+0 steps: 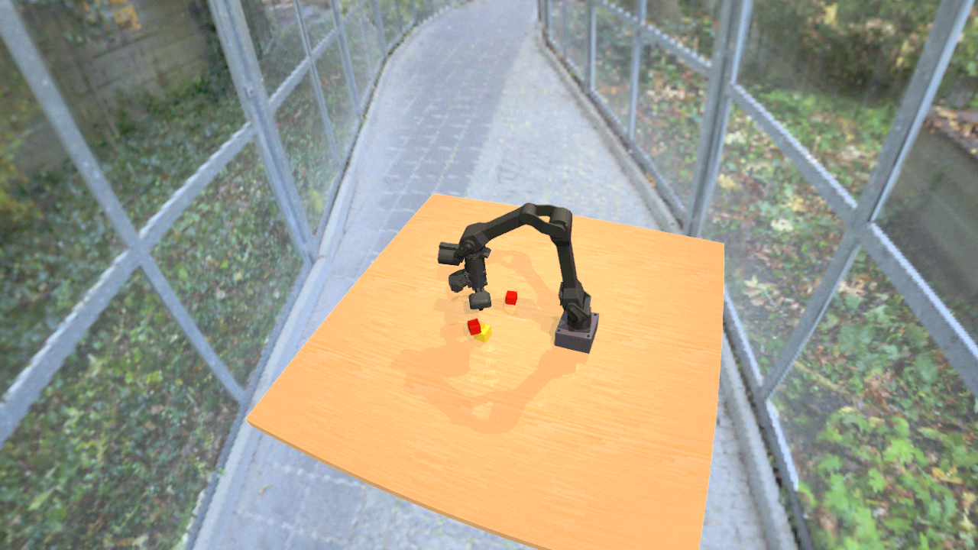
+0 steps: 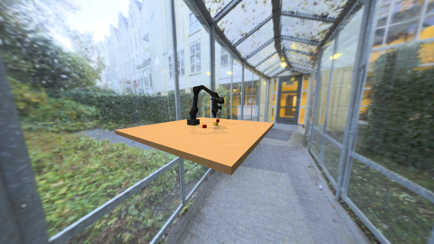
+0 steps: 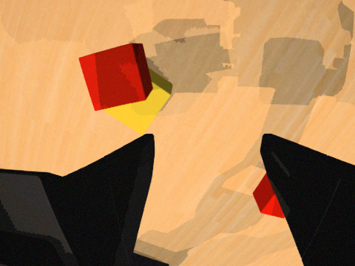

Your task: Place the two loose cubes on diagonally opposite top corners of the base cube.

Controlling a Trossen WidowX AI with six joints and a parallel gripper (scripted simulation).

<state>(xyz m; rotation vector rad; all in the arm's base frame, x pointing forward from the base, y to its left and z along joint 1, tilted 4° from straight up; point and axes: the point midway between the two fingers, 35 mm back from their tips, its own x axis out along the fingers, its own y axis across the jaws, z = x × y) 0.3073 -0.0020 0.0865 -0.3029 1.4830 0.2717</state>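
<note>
Now: the yellow cube 8 cm below my gripper tip, 5 cm to the left of it and 1 cm behind it.
</note>
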